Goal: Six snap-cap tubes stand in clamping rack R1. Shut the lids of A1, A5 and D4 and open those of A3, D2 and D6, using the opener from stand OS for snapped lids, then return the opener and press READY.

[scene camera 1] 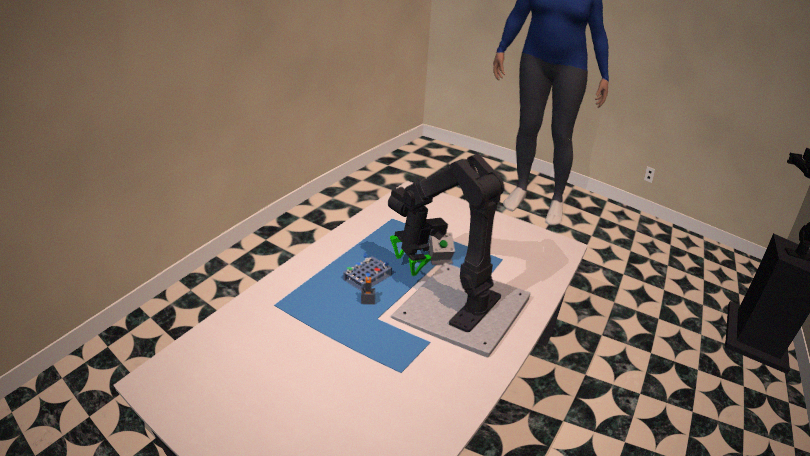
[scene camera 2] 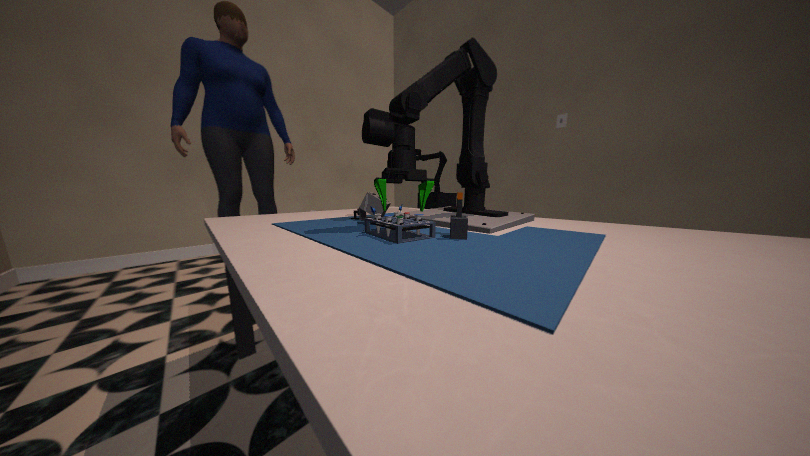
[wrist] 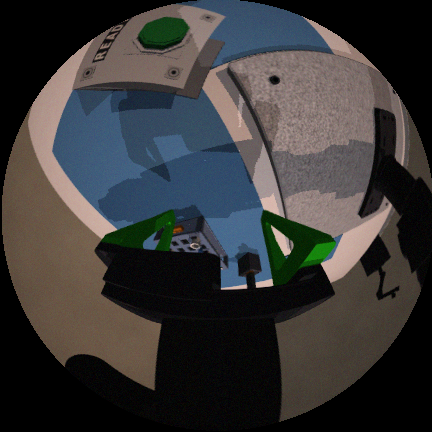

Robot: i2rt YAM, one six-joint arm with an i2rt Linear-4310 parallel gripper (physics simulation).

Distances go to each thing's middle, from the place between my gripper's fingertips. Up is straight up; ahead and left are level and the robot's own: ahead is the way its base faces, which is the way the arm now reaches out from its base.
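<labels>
My hand is 17 cm to the left of the grey box with green button (wrist: pixel 175 56), while being 2 cm past it and 1 cm below it.
</labels>
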